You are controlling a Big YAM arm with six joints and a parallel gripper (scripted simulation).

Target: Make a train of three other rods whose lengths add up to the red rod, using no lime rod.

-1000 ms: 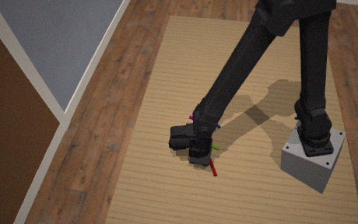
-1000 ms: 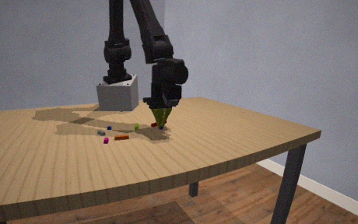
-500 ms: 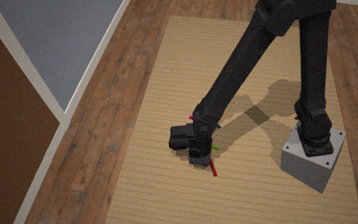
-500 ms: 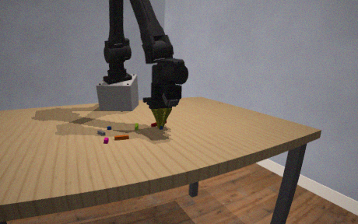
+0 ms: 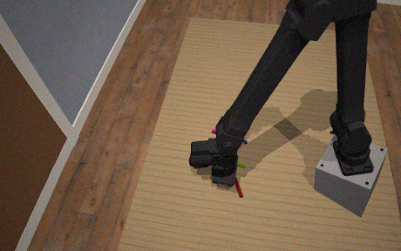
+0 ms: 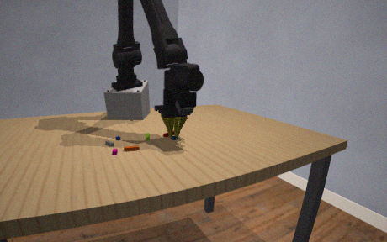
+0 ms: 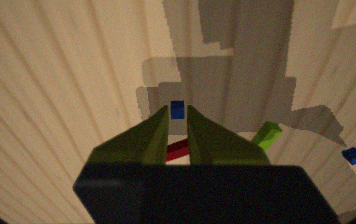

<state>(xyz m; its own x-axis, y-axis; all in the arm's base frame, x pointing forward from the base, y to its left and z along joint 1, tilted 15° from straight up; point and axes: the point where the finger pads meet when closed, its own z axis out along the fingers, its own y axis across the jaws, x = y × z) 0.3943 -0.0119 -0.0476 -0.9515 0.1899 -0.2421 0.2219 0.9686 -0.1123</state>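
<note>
Right now my hand is 4 cm past the red rod, 2 cm to the right of it and 1 cm above it. The rest, counted from my hand: orange rod (2 cm ahead, 15 cm to the right, 1 cm below); then lime rod (5 cm behind, 6 cm to the right, 1 cm below); then grey rod (5 cm behind, 19 cm to the right, 1 cm below).
</note>
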